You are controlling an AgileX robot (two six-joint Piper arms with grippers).
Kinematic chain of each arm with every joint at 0, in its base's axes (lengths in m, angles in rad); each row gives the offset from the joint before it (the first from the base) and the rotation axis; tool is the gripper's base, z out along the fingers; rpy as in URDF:
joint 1: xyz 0 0 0.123 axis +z
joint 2: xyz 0 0 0 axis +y
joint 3: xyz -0.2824 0 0.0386 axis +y
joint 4: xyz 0.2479 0 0.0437 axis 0.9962 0 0.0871
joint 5: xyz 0 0 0 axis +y
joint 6: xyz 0.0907 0 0.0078 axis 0.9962 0 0.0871
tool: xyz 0 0 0 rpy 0 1.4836 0
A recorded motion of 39 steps. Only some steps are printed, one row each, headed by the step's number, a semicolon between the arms.
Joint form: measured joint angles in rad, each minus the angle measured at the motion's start. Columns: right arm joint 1, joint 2, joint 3, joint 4, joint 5, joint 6; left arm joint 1, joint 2, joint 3, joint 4, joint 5, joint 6.
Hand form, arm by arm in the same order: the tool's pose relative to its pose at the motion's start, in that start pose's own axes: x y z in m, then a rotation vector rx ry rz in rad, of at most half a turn. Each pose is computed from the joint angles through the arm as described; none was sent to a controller.
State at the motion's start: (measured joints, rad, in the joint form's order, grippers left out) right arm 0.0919 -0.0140 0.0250 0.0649 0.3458 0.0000; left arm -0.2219 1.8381 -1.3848 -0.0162 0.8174 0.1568
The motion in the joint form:
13: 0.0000 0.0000 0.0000 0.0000 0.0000 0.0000; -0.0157 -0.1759 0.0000 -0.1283 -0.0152 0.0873
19: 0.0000 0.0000 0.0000 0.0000 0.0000 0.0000; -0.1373 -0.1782 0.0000 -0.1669 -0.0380 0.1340
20: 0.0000 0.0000 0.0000 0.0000 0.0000 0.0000; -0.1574 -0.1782 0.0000 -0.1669 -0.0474 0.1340
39: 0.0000 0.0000 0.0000 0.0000 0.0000 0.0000; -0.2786 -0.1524 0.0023 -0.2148 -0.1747 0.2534
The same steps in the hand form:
13: 0.0000 0.0000 0.0000 0.0000 0.0000 0.0000; -0.0056 -0.0143 -0.0715 0.0698 -0.2074 0.0228
19: 0.0000 0.0000 0.0000 0.0000 0.0000 0.0000; -0.0100 -0.0606 -0.0744 0.1469 -0.2407 0.1504
20: 0.0000 0.0000 0.0000 0.0000 0.0000 0.0000; -0.0107 -0.0678 -0.0750 0.1547 -0.2500 0.1670
39: 0.0000 0.0000 0.0000 0.0000 0.0000 0.0000; -0.0182 -0.1149 -0.0711 0.2093 -0.3627 0.3399

